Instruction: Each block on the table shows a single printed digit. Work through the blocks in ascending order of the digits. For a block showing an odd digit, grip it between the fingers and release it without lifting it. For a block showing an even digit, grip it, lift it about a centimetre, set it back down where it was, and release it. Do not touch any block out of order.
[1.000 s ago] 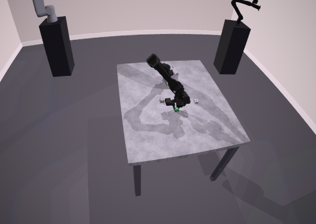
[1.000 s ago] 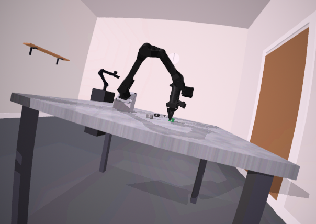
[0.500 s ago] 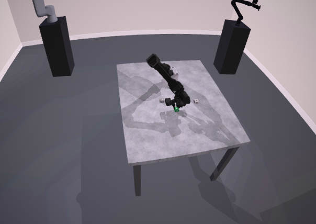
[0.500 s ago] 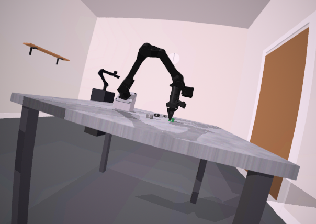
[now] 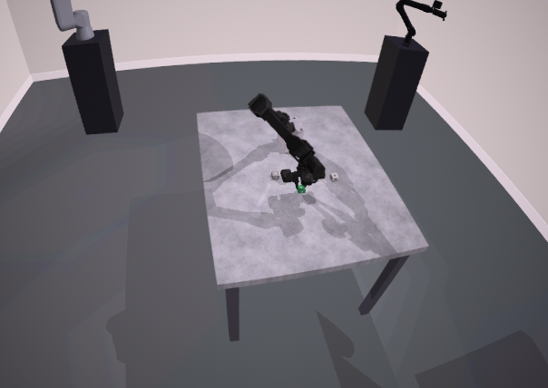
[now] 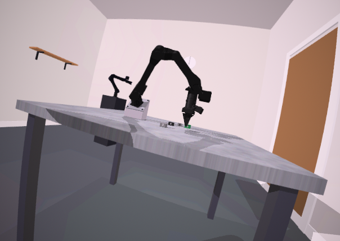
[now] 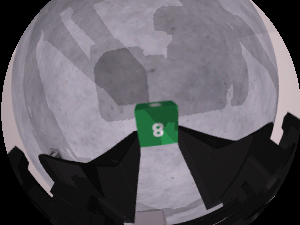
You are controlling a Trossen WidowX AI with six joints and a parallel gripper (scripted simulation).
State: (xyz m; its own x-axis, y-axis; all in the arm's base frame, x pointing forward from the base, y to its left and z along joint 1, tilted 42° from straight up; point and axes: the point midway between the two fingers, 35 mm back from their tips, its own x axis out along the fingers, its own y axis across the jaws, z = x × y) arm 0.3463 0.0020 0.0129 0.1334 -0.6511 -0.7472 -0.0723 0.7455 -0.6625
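Now: gripper tip 10 mm short of the green block. Also, from my gripper tip: white block: 70 mm behind, 190 mm to the left, 10 mm below; then black block: 110 mm behind, 80 mm to the left, 10 mm below; then grey block: 100 mm behind, 100 mm to the right, 10 mm below.
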